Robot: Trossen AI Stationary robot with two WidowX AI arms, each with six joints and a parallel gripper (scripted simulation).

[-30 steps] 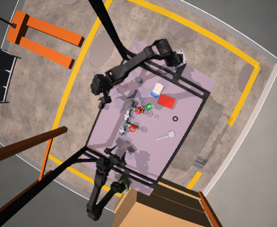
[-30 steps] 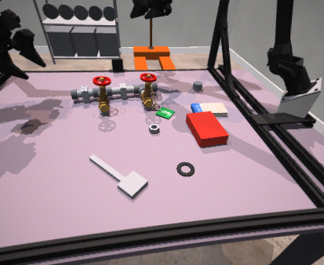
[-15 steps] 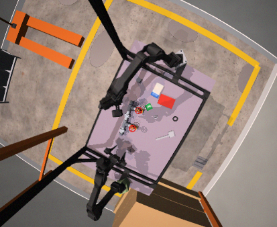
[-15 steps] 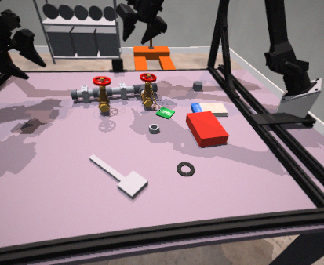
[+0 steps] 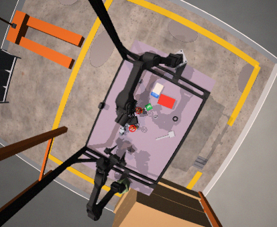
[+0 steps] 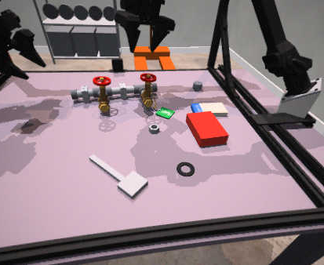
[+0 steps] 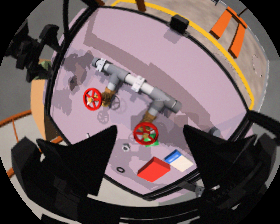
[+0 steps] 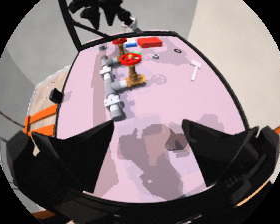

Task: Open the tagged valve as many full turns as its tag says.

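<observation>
My left hand is 10 cm short of the green tag, 4 cm to the right of it and 20 cm above it. From my left hand the other things lie so: red block (22 cm ahead, 15 cm to the left, 18 cm below); then grey nut (19 cm ahead, 19 cm below); then flat grey wrench (34 cm ahead, 11 cm to the right, 19 cm below).
</observation>
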